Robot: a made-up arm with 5 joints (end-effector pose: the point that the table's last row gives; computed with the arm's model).
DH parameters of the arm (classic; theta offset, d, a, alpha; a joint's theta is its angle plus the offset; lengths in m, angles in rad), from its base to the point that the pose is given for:
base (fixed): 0 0.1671 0 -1.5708
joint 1: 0 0.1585 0.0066 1.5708
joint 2: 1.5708 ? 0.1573 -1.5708
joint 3: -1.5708 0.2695 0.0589 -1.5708
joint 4: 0 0.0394 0.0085 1.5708
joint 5: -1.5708 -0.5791 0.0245 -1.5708
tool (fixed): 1.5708 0.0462 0 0
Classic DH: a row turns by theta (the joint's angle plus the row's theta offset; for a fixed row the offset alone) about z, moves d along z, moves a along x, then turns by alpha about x.
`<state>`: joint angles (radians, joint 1 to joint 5).
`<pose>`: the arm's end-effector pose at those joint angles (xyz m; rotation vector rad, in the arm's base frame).
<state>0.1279 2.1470 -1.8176 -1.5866 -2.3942</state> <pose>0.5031 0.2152 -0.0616 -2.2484 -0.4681 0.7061</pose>
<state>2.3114 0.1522 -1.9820 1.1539 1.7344</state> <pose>0.2317 0.6942 0.0741 1.4363 1.6388 0.3227</pose>
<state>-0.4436 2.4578 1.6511 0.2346 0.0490</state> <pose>-0.2653 0.2479 -0.0113 -1.2937 -2.0907 1.4507</pose>
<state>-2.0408 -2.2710 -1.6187 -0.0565 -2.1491</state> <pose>0.0704 -0.1451 0.0734 0.0936 0.7527 -1.0013</pose>
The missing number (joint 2, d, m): -0.0318
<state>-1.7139 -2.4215 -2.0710 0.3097 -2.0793</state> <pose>-0.0485 -0.2345 0.1505 0.0977 0.8232 -1.4178</pose>
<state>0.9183 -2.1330 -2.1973 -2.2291 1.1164</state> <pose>-0.1301 0.8682 -0.0906 0.4402 1.0077 1.8709</pose>
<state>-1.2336 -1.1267 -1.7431 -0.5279 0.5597</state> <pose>0.0119 -0.1285 0.0246 1.8954 -1.7220 -0.7780</pose>
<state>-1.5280 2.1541 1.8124 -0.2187 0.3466</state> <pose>0.1009 0.1819 -0.3089 1.3818 1.7195 -0.2110</pose>
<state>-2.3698 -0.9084 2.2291 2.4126 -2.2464</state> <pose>0.2721 0.6774 -0.2866 -1.6121 0.4736 1.3145</pose>
